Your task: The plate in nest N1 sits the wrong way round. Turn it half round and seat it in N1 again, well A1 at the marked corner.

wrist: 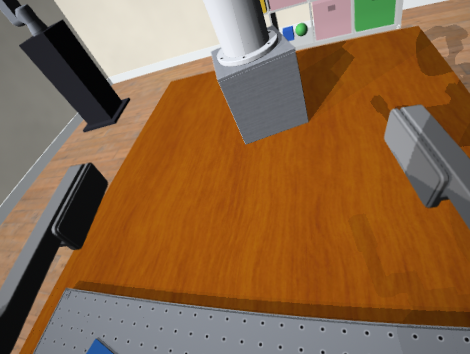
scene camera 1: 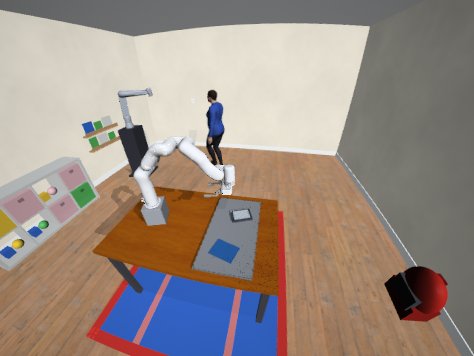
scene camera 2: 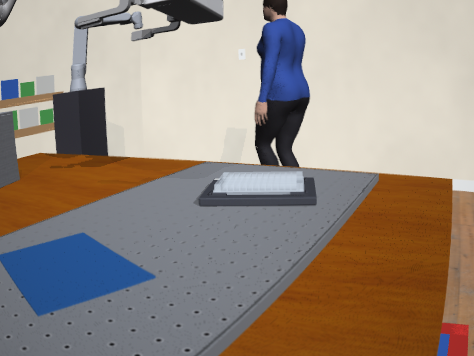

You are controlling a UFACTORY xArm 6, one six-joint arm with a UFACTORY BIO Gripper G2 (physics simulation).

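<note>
A clear, whitish well plate [scene camera 1: 241, 215] [scene camera 2: 260, 183] sits in a dark rectangular nest [scene camera 2: 257, 201] towards the far end of the grey perforated board. Its well A1 and the nest's marked corner cannot be made out. My gripper [scene camera 1: 211, 190] [wrist: 249, 181] is open, its two fingers wide apart with no object between them. It is above the table near the board's far left corner, to the left of the plate and higher than it. Part of the gripper shows at the top of the scene camera 2 view. The plate and nest do not show in the wrist view.
The perforated board [scene camera 1: 207, 257] [scene camera 2: 200, 250] [wrist: 250, 336] carries a flat blue square [scene camera 1: 224, 251] [scene camera 2: 75, 272] [wrist: 100, 348] at its near part. My arm's grey base block [scene camera 1: 155, 215] [wrist: 265, 100] stands left on the table. A person [scene camera 1: 215, 117] [scene camera 2: 285, 60] stands beyond the table.
</note>
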